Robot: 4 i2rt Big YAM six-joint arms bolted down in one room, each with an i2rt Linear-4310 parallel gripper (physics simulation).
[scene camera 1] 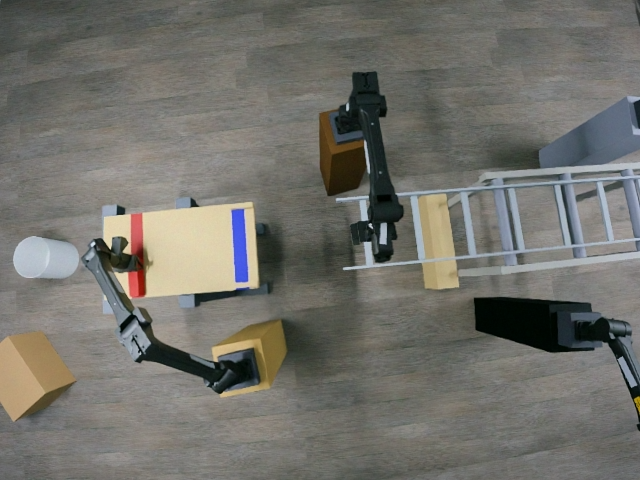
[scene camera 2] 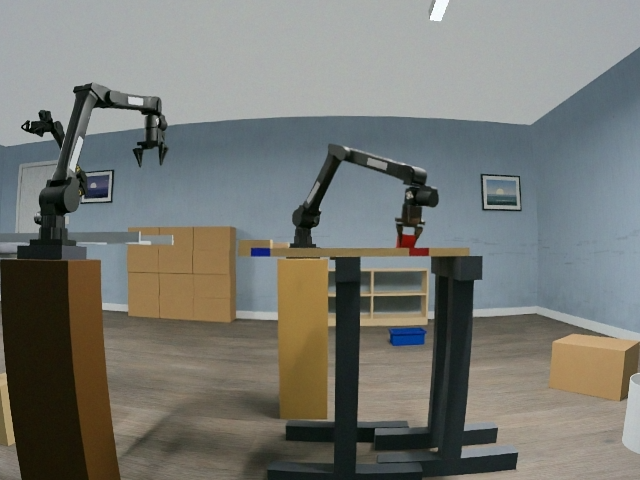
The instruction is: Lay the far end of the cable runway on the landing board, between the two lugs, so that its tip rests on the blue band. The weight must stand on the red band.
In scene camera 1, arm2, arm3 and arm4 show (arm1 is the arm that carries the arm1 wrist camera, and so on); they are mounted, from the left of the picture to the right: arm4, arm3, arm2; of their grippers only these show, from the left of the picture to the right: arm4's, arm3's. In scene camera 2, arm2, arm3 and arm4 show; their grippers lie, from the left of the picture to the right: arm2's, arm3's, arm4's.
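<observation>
The cable runway (scene camera 1: 417, 227) (scene camera 2: 118, 237) is level; its far end stops short of the landing board (scene camera 1: 188, 248) (scene camera 2: 372, 252). The board bears a blue band (scene camera 1: 239, 245) (scene camera 2: 260, 252) and a red band (scene camera 1: 136, 232) (scene camera 2: 418, 252). Two lugs show in scene camera 2, a near one (scene camera 2: 255, 242) and a far one (scene camera 2: 280, 244). The red weight (scene camera 2: 406, 240) is at the board's top, at arm4's gripper (scene camera 2: 409, 235); its grip and the weight's exact footing are unclear. Arm3's gripper (scene camera 1: 360, 232) (scene camera 2: 150, 157) hangs open, high above the runway's end. Arm2's gripper (scene camera 2: 25, 125) is raised, small. Arm1's is unseen.
A wooden support (scene camera 1: 439, 237) is under the runway. Arm3's brown pedestal (scene camera 1: 343, 165) (scene camera 2: 36, 351) and arm4's tan pedestal (scene camera 1: 273, 343) (scene camera 2: 302, 335) flank the gap. Arm2's black pedestal (scene camera 1: 516, 322) is at the right. A white bin (scene camera 1: 46, 257) is left of the board.
</observation>
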